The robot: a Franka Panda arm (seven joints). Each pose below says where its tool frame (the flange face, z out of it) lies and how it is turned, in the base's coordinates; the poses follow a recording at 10 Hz.
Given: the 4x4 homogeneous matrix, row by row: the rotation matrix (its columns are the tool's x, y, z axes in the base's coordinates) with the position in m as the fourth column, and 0 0 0 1 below. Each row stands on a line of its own.
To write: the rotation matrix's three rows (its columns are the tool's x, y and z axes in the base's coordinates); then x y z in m. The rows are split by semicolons. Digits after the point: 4 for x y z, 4 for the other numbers.
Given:
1:
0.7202 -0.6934 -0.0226 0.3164
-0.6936 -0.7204 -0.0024 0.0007
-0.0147 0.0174 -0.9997 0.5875
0 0 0 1
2:
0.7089 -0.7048 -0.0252 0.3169
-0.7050 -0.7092 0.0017 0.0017
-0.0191 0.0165 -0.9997 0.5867
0 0 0 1
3:
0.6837 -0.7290 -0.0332 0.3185
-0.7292 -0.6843 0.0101 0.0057
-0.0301 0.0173 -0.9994 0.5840
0 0 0 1
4:
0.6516 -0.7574 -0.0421 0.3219
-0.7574 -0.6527 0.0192 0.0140
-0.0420 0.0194 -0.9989 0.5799
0 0 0 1
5:
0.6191 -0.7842 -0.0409 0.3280
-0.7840 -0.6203 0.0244 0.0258
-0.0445 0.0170 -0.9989 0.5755
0 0 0 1
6:
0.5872 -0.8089 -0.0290 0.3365
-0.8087 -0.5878 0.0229 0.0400
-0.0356 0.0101 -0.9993 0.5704
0 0 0 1
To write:
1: 0.7202 -0.6934 -0.0226; -0.6936 -0.7204 -0.0024; -0.0147 0.0174 -0.9997; 0.3164 0.0007 0.5875
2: 0.7089 -0.7048 -0.0252; -0.7050 -0.7092 0.0017; -0.0191 0.0165 -0.9997; 0.3169 0.0017 0.5867
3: 0.6837 -0.7290 -0.0332; -0.7292 -0.6843 0.0101; -0.0301 0.0173 -0.9994; 0.3185 0.0057 0.5840
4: 0.6516 -0.7574 -0.0421; -0.7574 -0.6527 0.0192; -0.0420 0.0194 -0.9989; 0.3219 0.0140 0.5799
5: 0.6191 -0.7842 -0.0409; -0.7840 -0.6203 0.0244; -0.0445 0.0170 -0.9989; 0.3280 0.0258 0.5755
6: 0.5872 -0.8089 -0.0290; -0.8087 -0.5878 0.0229; -0.0356 0.0101 -0.9993; 0.3365 0.0400 0.5704
